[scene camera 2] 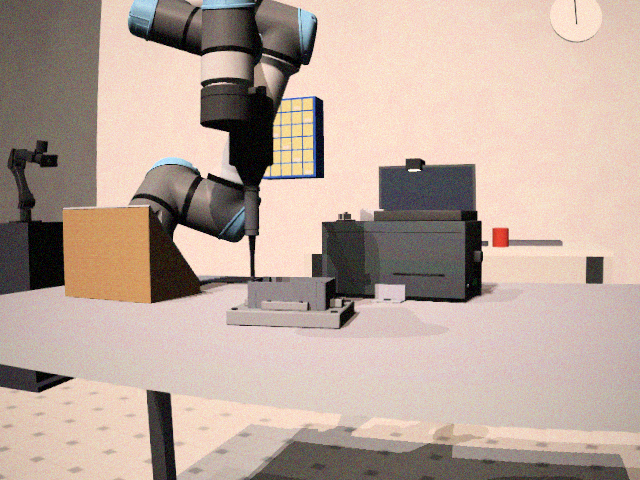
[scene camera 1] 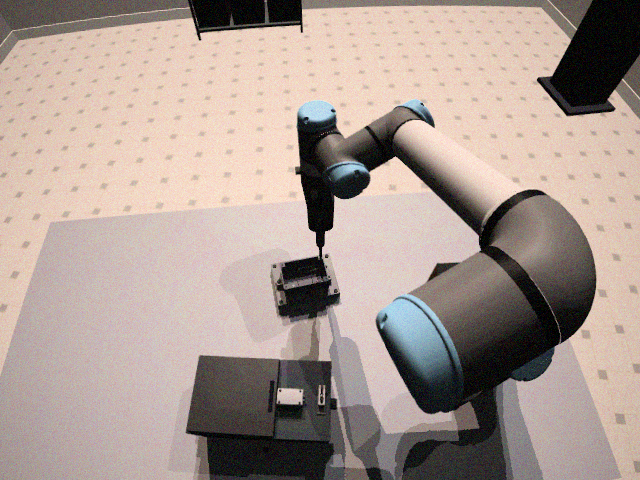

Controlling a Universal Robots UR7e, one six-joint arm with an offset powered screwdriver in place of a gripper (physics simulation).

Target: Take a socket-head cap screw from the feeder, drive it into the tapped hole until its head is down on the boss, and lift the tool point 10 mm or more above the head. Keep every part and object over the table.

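My gripper (scene camera 1: pixel 320 256) (scene camera 2: pixel 252 279), a black powered screwdriver, points straight down with its thin bit at the housing's rear right corner in scene camera 1 and its left end in scene camera 2. The tip meets the rim there or is very close to it. The grey open-topped housing (scene camera 1: pixel 306 298) (scene camera 2: pixel 292 292) sits on a light base plate (scene camera 1: pixel 333 283) (scene camera 2: pixel 283 317). The boss, the tapped hole and any screw at the tip are too small or hidden to make out. The dark feeder (scene camera 1: pixel 235 395) (scene camera 2: pixel 398 258) stands apart from the housing; no screw can be told on it.
An orange-tan wedge-shaped block (scene camera 2: pixel 107 253) stands left of the housing in scene camera 2. A small white card (scene camera 2: pixel 390 292) stands by the feeder's foot. A dark panel (scene camera 2: pixel 426 188) rises above the feeder. A red cylinder (scene camera 2: pixel 499 237) is in the background.
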